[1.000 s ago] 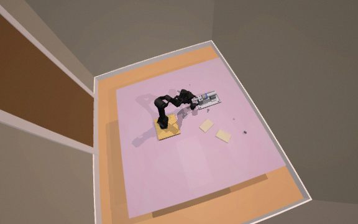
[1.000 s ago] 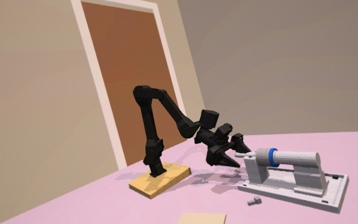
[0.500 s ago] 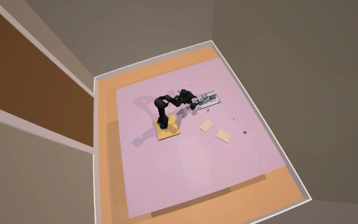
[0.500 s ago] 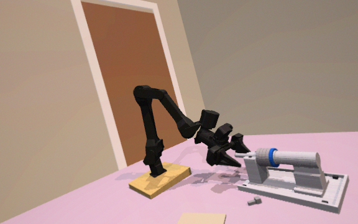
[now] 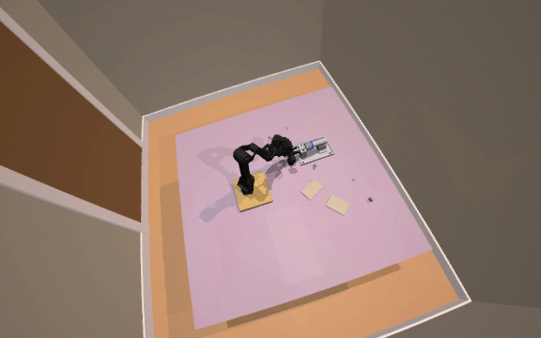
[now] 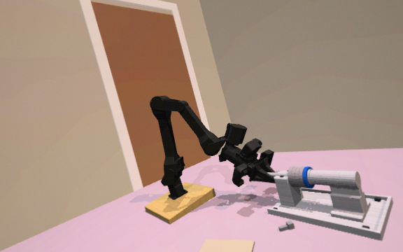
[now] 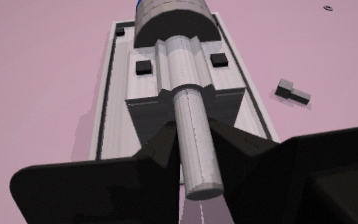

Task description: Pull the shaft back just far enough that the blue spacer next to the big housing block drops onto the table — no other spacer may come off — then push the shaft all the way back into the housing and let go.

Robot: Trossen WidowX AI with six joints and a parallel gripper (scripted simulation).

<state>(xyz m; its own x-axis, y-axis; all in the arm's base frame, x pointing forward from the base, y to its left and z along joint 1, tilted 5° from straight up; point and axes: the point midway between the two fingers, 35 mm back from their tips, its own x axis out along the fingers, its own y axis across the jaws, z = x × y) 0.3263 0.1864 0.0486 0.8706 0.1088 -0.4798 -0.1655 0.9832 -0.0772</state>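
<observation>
Right now the grey spacer is 50 mm ahead of my gripper tip, 10 mm to the left of it and 20 mm above it. The rest, counted from my gripper tip: blue spacer (90 mm ahead, 20 mm to the left, 20 mm above); small grey bolt (80 mm ahead, 100 mm to the right, 60 mm below); grey shaft (60 mm ahead, 10 mm to the left, 20 mm above).
</observation>
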